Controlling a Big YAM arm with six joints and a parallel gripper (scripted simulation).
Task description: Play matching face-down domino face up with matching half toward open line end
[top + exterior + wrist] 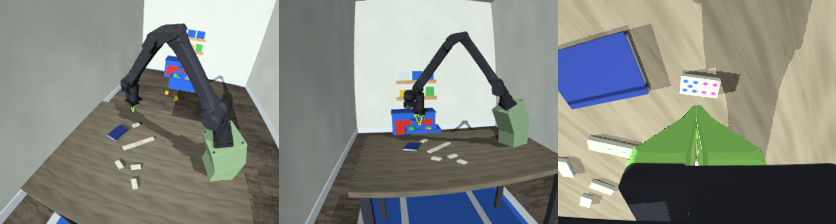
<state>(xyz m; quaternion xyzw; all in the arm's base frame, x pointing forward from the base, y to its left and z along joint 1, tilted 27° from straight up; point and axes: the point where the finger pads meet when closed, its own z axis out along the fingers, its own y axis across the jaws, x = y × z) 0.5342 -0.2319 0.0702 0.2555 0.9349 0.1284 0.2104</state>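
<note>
My gripper is now 11 cm above the domino, 3 cm past it and 1 cm to the right of it.
</note>
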